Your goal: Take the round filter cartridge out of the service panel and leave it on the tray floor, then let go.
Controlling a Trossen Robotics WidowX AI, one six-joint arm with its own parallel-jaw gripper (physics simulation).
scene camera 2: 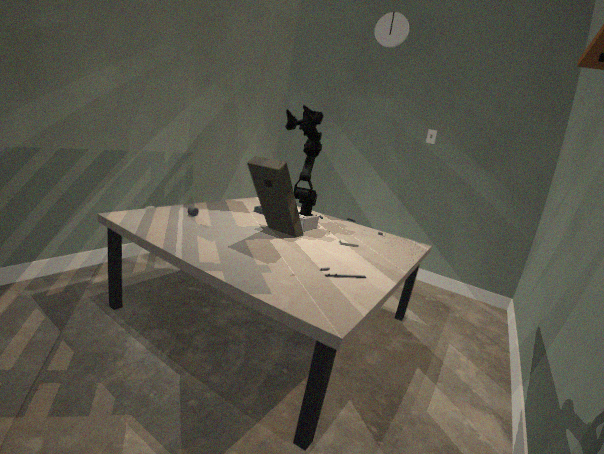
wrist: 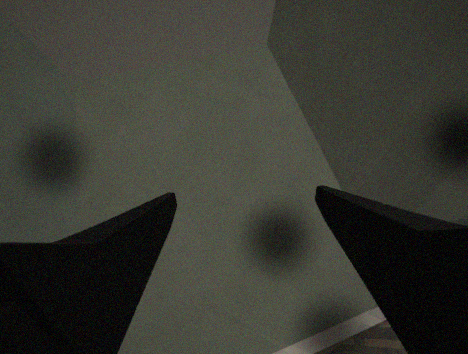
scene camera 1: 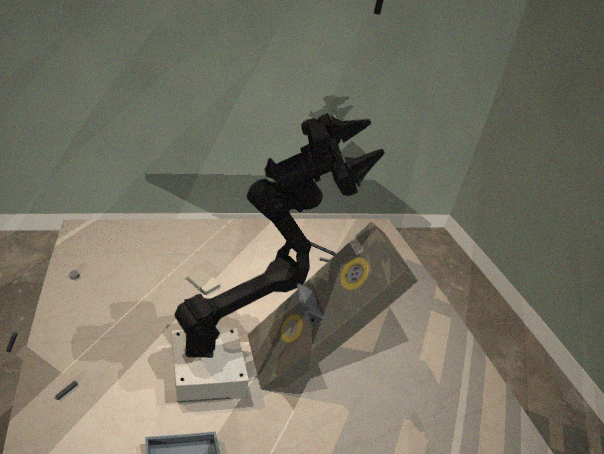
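The service panel point(scene camera 1: 386, 265) point(scene camera 2: 282, 205) is a tilted grey-brown box right of the arm's base. A round grey part with dark holes, which looks like the filter cartridge point(scene camera 1: 354, 273), sits inside the panel's upper yellow ring. The lower yellow ring point(scene camera 1: 285, 331) surrounds a greyish area too unclear to name. The tray point(scene camera 1: 181, 435) is blue-grey and cut off by the bottom edge in scene camera 1; its floor is partly visible. My gripper point(scene camera 1: 376, 136) point(scene camera 2: 296, 109) point(wrist: 245, 195) is open and empty, raised high above the panel. The wrist view shows walls between the fingers, not the cartridge.
A grey pointed piece point(scene camera 1: 310, 302) sticks out from the panel between the rings. Thin dark rods point(scene camera 1: 322, 248) point(scene camera 2: 345, 276) lie behind the panel. An L-shaped piece point(scene camera 1: 205, 290), a small grey nut-like piece point(scene camera 1: 74, 275) and a dark bar point(scene camera 1: 66, 390) lie left. A dark round object point(scene camera 2: 193, 211) stands on the table.
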